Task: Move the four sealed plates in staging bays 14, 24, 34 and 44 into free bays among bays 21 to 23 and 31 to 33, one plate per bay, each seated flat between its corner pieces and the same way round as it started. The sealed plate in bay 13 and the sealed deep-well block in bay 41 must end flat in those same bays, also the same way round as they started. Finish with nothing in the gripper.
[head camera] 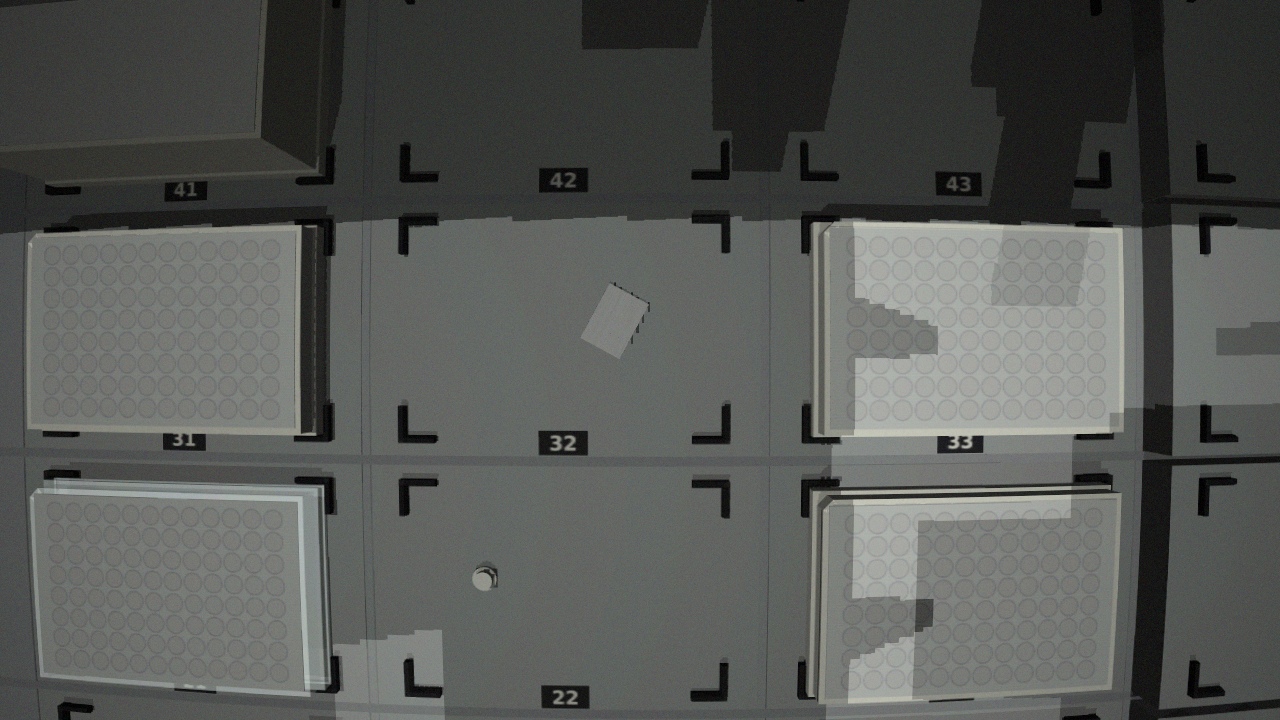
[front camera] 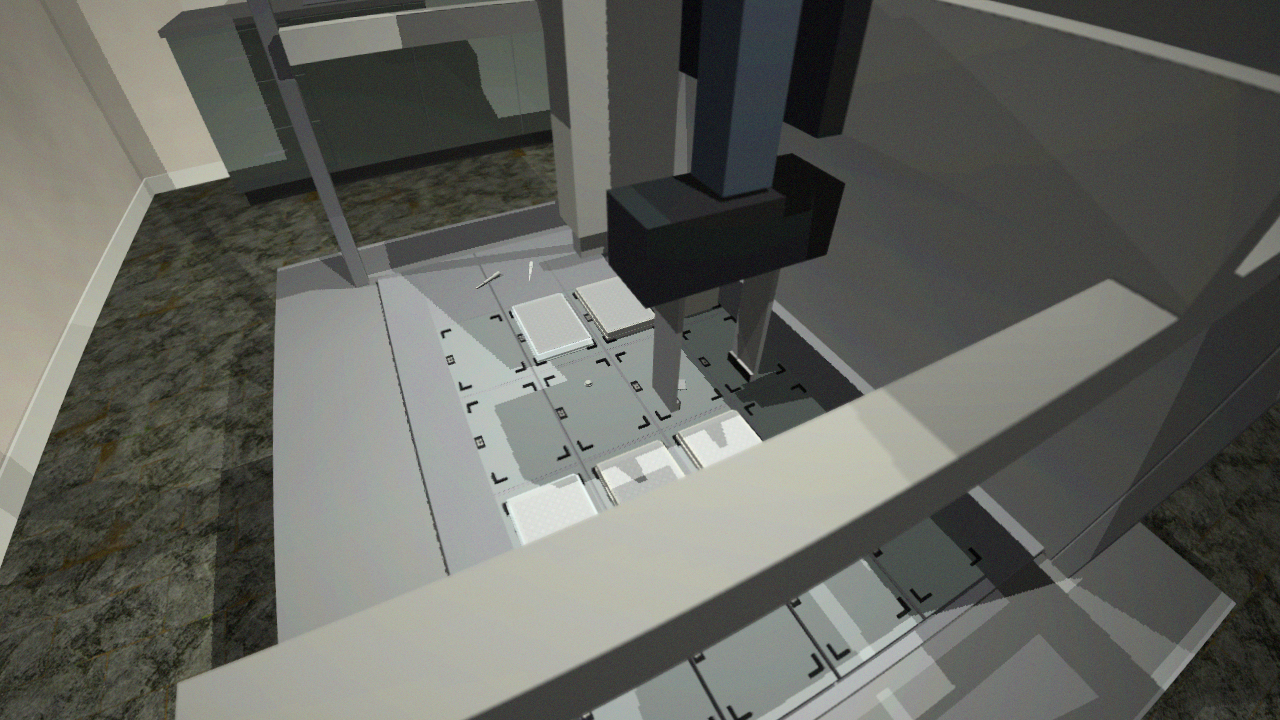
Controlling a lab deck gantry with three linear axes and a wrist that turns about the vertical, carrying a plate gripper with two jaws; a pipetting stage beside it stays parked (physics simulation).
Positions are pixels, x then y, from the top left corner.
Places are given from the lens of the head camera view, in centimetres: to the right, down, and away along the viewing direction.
sealed deep-well block [head camera: 100, 100]: -20, -10, 19
small flat chip [head camera: 616, 317]: -1, -2, 23
The marked spots on the sealed deep-well block and the small flat chip are 21 cm apart.
